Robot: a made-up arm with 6 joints.
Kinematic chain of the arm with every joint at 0, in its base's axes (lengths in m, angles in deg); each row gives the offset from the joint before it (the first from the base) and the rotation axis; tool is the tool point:
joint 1: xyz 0 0 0.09 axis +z
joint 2: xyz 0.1 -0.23 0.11 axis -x
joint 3: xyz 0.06 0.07 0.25 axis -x
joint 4: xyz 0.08 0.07 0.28 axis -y
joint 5: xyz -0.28 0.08 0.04 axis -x
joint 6: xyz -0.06 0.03 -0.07 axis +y
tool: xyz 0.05 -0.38 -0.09
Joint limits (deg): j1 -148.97..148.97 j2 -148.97..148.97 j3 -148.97..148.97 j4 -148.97..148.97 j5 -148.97..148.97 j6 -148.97..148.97
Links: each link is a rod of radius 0.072 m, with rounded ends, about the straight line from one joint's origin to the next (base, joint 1, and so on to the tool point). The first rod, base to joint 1, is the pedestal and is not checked.
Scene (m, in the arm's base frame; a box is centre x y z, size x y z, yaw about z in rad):
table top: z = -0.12
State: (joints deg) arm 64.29 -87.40 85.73 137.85 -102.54 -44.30
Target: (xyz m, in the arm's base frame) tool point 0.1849 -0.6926 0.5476
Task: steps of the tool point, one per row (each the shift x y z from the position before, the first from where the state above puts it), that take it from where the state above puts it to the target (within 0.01 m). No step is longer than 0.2 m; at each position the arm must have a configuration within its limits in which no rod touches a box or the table.
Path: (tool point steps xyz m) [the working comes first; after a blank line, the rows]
Joints at the target: -40.67 -117.39 71.07 122.26 -107.99 -49.32
Straight joint move there: clear.

1: 0.1241 -0.1272 -0.0006
2: 0.0854 -0.1572 -0.0032
3: 0.0398 -0.1754 -0.0057
4: -0.0088 -0.1810 -0.0080
5: -0.0572 -0.1732 -0.0102
6: -0.1019 -0.1527 -0.0120
7: -0.1394 -0.1211 -0.0137
8: -0.1673 -0.0808 -0.0152

